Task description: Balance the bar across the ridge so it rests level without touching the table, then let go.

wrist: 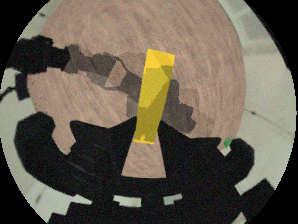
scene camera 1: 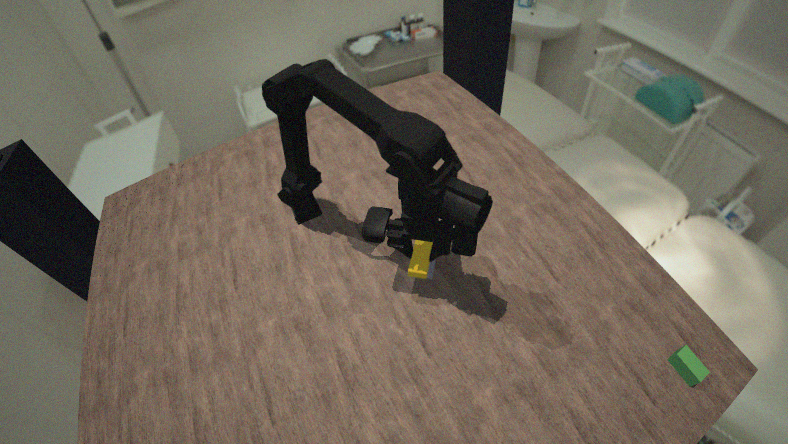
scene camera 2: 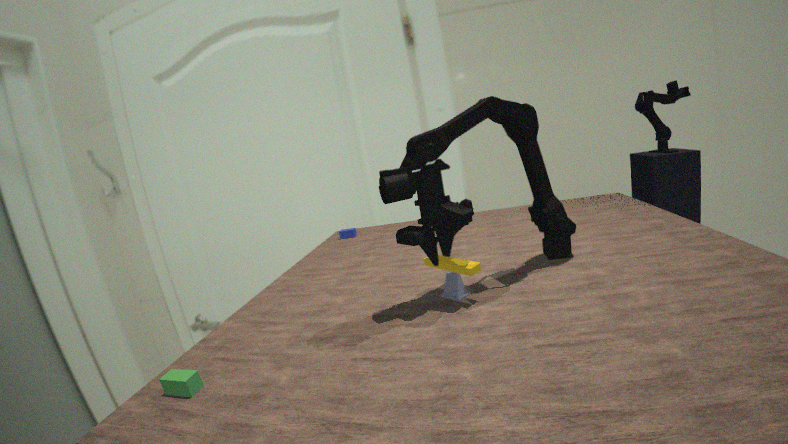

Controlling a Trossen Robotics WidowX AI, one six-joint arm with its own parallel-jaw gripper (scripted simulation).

Note:
My gripper carries a yellow bar. Further things: a green block.
My gripper shows as well in the wrist view and in scene camera 2.

